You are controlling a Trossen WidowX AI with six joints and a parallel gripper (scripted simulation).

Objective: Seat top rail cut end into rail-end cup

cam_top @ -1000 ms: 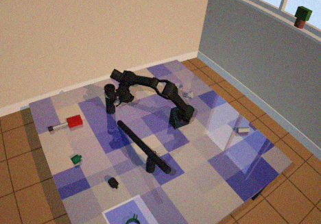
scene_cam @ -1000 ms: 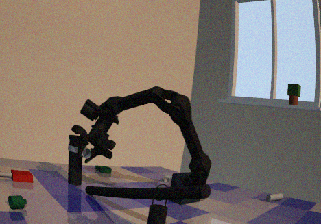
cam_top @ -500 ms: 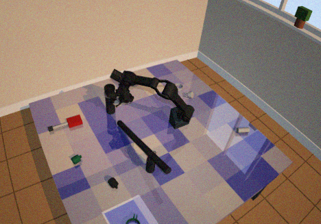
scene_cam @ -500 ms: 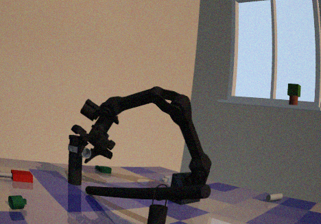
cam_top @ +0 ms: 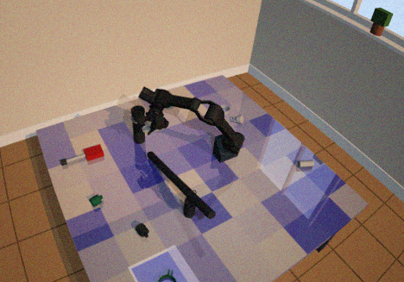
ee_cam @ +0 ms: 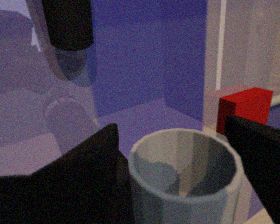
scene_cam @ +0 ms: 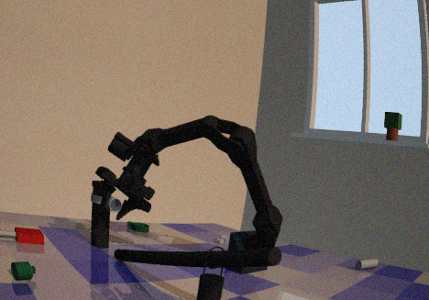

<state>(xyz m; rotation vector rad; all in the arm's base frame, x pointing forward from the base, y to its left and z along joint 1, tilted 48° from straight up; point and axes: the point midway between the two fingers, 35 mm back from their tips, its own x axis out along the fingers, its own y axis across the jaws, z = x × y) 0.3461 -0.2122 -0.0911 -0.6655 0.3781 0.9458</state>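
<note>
Now: the cup 3 cm to the right of my gripper tip, 3 cm above it and 2 cm behind it. Also, from my gripper tip: green fitting 31 cm ahead, 18 cm to the left, 11 cm below; then handle 32 cm ahead, 11 cm to the right, 11 cm below; then pale brace band 6 cm to the right, 3 cm above, 2 cm behind.
</note>
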